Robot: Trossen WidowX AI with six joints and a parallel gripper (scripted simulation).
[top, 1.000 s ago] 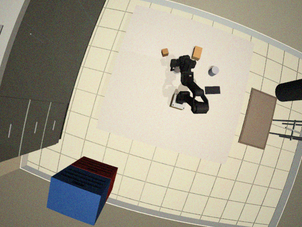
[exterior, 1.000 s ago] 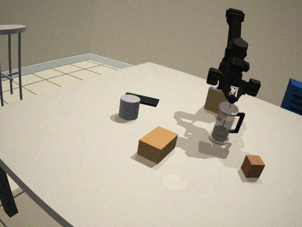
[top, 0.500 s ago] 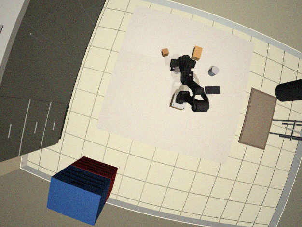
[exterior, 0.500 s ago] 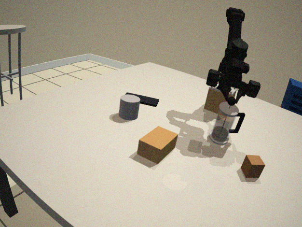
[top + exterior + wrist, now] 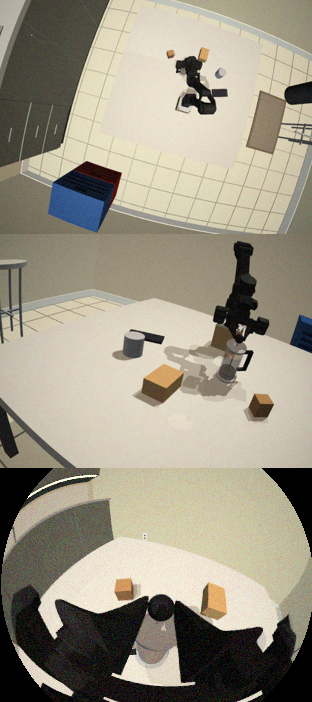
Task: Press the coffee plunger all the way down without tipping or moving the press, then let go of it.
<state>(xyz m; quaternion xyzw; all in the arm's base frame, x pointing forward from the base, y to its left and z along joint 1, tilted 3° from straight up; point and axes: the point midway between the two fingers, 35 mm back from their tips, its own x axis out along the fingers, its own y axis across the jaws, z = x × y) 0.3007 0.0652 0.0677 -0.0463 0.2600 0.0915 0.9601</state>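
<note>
The glass coffee press is 8 cm below my gripper tip, 4 cm behind it and 1 cm to the left of it. From my gripper tip the other things lie so: flat black slab (38 cm to the right, 16 cm below, 15 cm behind); orange cube (14 cm below, 13 cm to the left, 8 cm ahead).
</note>
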